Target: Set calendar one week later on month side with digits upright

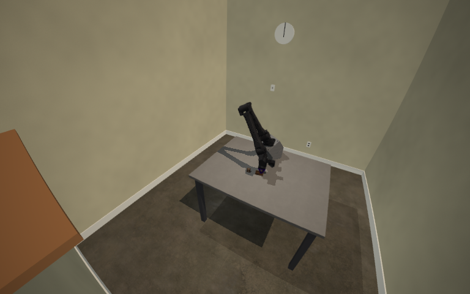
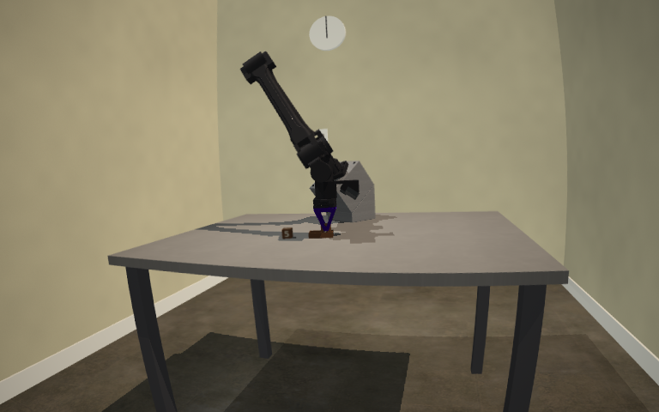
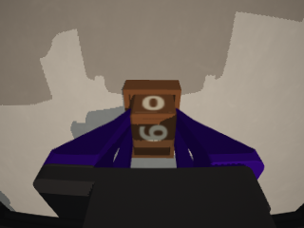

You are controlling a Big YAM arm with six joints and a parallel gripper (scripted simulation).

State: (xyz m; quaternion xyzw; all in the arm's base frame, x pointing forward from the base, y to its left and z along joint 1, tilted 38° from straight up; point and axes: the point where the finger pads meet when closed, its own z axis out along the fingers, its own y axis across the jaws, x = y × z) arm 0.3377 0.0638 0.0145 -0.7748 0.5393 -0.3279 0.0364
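My hand is 2 cm to the left of the brown tray and 2 cm above it.
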